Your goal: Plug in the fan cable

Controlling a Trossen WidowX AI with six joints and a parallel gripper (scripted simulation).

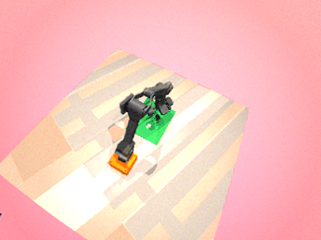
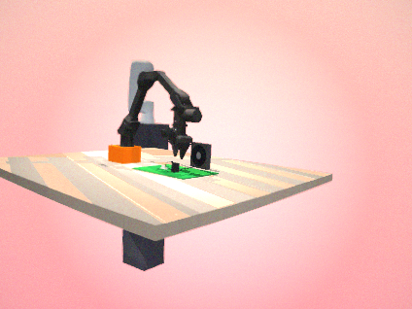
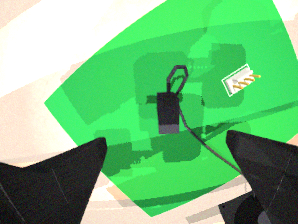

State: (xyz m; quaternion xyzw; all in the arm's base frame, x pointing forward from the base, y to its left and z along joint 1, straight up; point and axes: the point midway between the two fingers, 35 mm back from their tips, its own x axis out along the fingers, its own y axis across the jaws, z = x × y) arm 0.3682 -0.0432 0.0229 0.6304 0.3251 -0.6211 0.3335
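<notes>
Right now my gripper tip is 40 mm above the dark fan plug, 10 mm to the left of it and 10 mm past it. Round my gripper tip: black fan (210 mm to the left, 40 mm behind, 10 mm below); then green board (80 mm below, 30 mm to the left, 30 mm behind); then white fan header (90 mm behind, 60 mm below, 20 mm to the left).
</notes>
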